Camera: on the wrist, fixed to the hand. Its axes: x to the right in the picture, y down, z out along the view.
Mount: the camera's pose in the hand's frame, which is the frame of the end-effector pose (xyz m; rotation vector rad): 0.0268 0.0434 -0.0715 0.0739 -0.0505 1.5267
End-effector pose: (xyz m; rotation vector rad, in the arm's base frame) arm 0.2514 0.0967 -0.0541 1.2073 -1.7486 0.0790
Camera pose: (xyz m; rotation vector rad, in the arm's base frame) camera 0.2658 0.1382 0.0220 -0.3236 -2.3189 0.9900
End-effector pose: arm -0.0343 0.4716 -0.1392 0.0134 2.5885 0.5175
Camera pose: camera -0.0953 0.4890 -0.0785 2.0246 2.0549 0.8329
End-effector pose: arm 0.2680 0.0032 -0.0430 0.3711 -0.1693 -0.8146
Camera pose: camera 0.3361 0.0291 -0.0920 0.1934 -0.4462 0.6912
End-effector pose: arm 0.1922 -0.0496 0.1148 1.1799 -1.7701 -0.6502
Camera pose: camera 0.2316 -0.0528 0.1932 -0.3460 -2.1151 0.3183
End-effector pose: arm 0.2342 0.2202 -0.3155 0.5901 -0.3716 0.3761
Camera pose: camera 0.2546 0.3024 -0.3386 0.2807 -0.8233 1.8400
